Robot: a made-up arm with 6 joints. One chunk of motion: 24 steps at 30 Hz.
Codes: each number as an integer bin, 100 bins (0 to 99) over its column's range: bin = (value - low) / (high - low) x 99, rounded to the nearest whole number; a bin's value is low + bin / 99 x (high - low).
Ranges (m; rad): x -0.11..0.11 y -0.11..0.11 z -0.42..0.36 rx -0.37..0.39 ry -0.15..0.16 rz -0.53..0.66
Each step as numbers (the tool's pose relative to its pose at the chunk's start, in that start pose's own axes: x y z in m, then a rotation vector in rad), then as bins.
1 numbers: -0.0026 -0.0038 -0.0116 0.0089 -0.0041 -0.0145
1 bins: 48 48 52 49 47 43
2 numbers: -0.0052 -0.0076 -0.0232 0.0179 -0.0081 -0.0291
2 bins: 47 46 50 51 45 42
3 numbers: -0.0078 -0.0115 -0.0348 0.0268 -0.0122 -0.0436
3 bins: 46 44 49 52 44 40
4 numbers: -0.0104 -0.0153 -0.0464 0.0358 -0.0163 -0.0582
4 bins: 45 43 47 53 43 39
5 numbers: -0.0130 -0.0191 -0.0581 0.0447 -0.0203 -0.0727
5 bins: 44 41 46 54 41 38
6 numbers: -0.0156 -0.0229 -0.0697 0.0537 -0.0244 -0.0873
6 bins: 42 39 44 55 40 37
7 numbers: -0.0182 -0.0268 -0.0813 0.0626 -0.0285 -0.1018
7 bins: 41 37 43 56 39 36
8 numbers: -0.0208 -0.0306 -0.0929 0.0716 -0.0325 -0.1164
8 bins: 40 36 42 58 38 34
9 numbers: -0.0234 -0.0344 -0.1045 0.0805 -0.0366 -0.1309
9 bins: 39 34 40 59 36 33
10 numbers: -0.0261 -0.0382 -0.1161 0.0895 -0.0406 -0.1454
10 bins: 38 32 39 60 35 32
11 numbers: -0.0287 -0.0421 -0.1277 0.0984 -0.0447 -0.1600
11 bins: 37 31 37 61 34 31
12 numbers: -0.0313 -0.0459 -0.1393 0.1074 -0.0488 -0.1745
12 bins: 35 29 36 62 32 30
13 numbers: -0.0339 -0.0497 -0.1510 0.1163 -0.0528 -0.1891
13 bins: 34 27 34 63 31 28
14 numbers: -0.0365 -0.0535 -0.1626 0.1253 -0.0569 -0.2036
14 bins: 33 25 33 65 30 27
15 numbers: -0.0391 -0.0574 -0.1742 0.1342 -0.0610 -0.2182
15 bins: 32 24 31 66 28 26
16 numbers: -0.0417 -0.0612 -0.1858 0.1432 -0.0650 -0.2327
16 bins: 31 22 30 67 27 25
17 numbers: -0.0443 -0.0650 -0.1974 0.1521 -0.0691 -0.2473
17 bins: 30 20 28 68 26 24
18 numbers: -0.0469 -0.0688 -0.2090 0.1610 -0.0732 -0.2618
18 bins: 28 19 27 69 25 22
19 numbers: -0.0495 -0.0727 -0.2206 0.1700 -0.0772 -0.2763
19 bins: 27 17 25 70 23 21
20 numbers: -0.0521 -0.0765 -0.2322 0.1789 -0.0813 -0.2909
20 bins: 26 15 24 72 22 20
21 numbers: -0.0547 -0.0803 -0.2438 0.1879 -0.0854 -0.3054
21 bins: 25 13 22 73 21 19
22 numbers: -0.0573 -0.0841 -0.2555 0.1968 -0.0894 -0.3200
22 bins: 24 12 21 74 19 17
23 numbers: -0.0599 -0.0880 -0.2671 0.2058 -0.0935 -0.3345
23 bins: 23 10 19 75 18 16
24 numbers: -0.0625 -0.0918 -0.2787 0.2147 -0.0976 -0.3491
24 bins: 21 8 18 76 17 15
